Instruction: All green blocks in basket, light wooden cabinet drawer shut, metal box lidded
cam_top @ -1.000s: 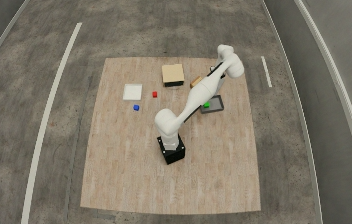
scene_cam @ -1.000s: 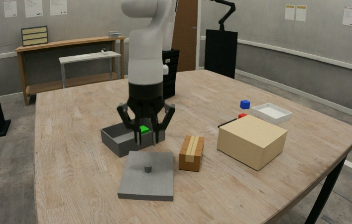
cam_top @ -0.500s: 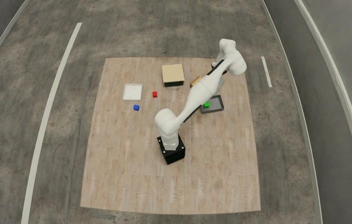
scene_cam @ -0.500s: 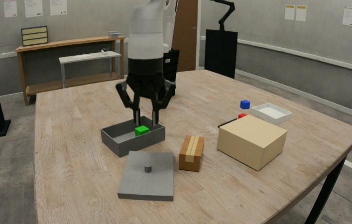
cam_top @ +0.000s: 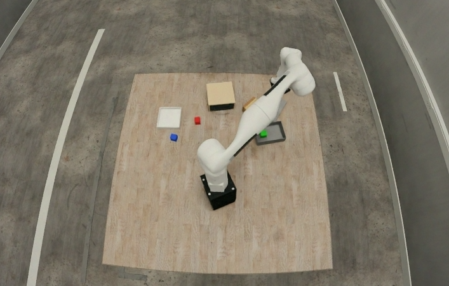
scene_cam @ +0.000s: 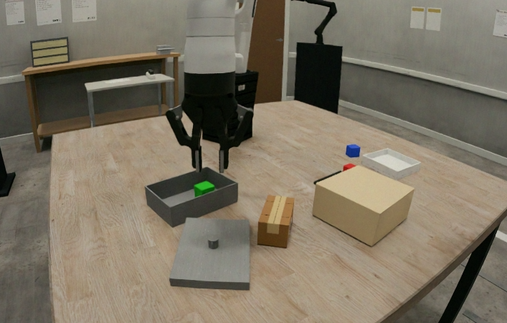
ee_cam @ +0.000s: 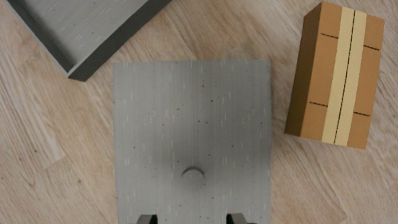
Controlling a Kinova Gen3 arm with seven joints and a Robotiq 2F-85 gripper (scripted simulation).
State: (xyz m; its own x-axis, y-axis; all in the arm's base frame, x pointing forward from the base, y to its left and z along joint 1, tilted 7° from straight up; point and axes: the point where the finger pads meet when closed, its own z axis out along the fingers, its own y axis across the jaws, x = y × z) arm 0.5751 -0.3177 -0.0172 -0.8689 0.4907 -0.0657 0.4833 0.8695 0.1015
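Right now the grey metal box is 200 mm behind my hand, 30 mm to the left of it and 160 mm below it. The rest, counted from my hand: small cardboard box: 10 mm behind, 140 mm to the left, 150 mm below; lid: 170 mm below; drawer: 20 mm ahead, 340 mm to the left, 150 mm below.
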